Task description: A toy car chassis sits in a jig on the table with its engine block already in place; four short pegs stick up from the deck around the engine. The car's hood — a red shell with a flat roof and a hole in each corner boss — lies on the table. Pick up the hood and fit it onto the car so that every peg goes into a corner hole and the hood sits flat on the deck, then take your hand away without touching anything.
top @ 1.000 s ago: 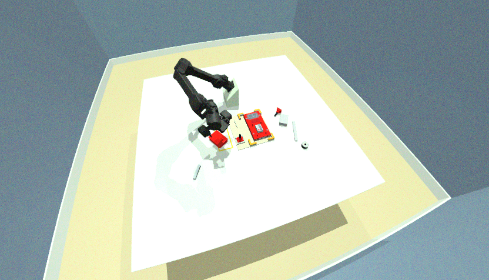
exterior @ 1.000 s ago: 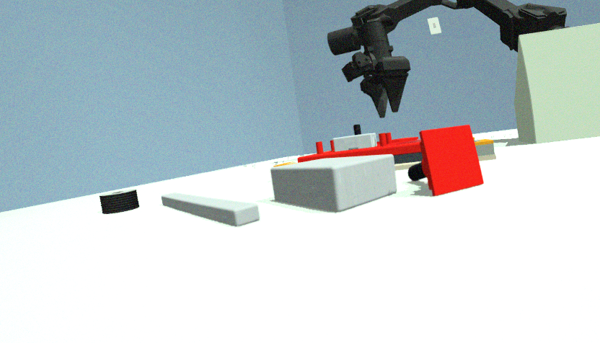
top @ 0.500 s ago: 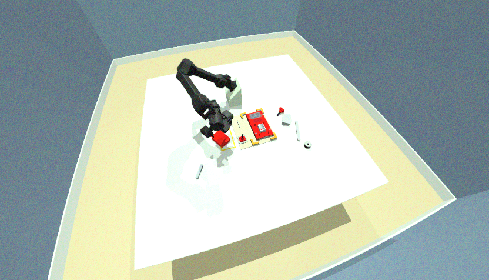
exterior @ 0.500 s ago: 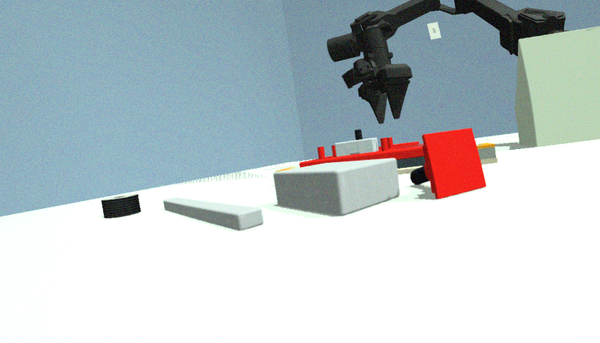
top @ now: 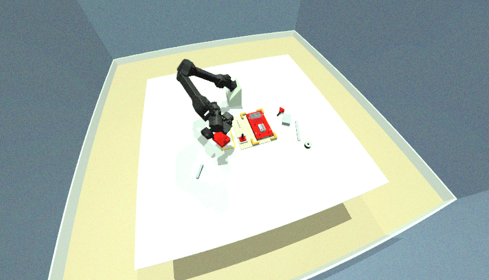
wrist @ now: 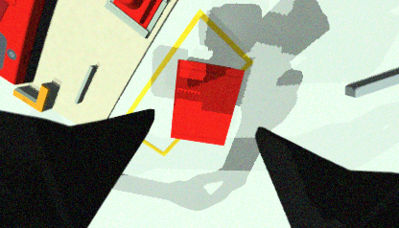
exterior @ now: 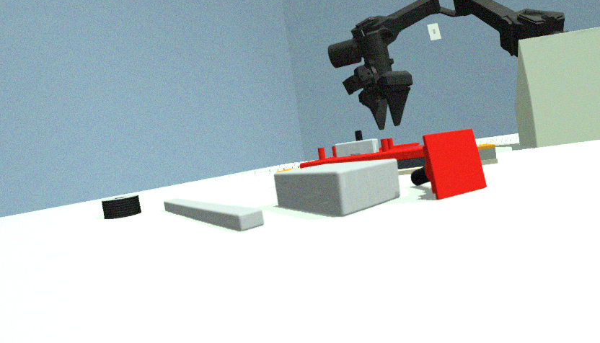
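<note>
The red hood is 50 mm below my gripper tip. Also, from my gripper tip: black wheel: 140 mm ahead, 490 mm to the left, 60 mm below; grey engine block: 20 mm behind, 260 mm to the left, 40 mm below; grey bar: 30 mm ahead, 480 mm to the left, 60 mm below.
</note>
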